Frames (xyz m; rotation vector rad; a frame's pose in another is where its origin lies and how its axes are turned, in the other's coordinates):
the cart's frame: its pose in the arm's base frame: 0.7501 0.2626 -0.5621 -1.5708 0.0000 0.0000
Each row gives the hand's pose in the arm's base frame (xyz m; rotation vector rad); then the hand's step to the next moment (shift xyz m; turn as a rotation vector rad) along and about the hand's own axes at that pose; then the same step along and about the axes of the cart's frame.
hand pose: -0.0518 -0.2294 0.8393 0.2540 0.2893 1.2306
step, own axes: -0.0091 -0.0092 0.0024 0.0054 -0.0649 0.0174
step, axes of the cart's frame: 0.0062 0.0002 -0.0116 0.0652 0.0065 -0.0159
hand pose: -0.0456 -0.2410 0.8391 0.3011 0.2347 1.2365
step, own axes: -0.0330 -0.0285 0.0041 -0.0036 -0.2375 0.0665
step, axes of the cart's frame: 0.0164 0.0057 -0.0402 0.2322 0.0207 -0.0805
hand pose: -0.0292 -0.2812 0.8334 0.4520 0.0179 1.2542
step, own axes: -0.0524 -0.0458 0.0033 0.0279 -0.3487 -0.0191
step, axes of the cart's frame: 0.0256 0.0246 -0.0599 0.3217 0.1292 -0.0504
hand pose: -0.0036 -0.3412 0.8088 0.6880 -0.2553 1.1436
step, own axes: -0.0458 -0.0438 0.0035 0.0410 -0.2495 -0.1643
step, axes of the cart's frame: 0.0210 0.0373 -0.0468 0.2158 0.1975 0.0730
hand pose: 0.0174 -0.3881 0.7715 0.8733 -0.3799 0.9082
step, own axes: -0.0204 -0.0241 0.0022 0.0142 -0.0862 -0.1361
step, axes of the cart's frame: 0.0078 0.0232 -0.0200 0.0696 0.1165 0.0880
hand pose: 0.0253 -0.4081 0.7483 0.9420 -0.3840 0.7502
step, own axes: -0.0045 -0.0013 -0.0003 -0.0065 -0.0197 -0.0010
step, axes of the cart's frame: -0.0022 0.0036 -0.0021 0.0098 0.0160 -0.0090
